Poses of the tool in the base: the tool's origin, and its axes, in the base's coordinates. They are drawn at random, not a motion.
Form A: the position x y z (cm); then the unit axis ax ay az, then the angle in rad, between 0 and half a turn.
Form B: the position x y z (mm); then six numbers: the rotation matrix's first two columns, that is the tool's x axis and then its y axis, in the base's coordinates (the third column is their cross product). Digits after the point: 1 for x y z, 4 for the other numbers.
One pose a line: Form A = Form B
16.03, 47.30, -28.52, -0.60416, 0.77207, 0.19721, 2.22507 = 160.3, 473.0, -285.2, -0.0214, -0.5939, -0.8043, -0.9068, 0.3503, -0.2345
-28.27, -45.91, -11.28, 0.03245, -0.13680, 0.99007, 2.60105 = -282.7, -459.1, -112.8, -0.8555, 0.5012, 0.1301, -0.5177, -0.8227, -0.2349
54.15, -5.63, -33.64, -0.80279, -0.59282, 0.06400, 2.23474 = 541.5, -56.3, -336.4, 0.4254, 0.8196, 0.3838, 0.7188, -0.0482, -0.6936
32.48, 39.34, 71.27, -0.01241, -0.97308, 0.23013, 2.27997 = 324.8, 393.4, 712.7, -0.6510, 0.1946, 0.7338, -0.1547, 0.9123, -0.3792
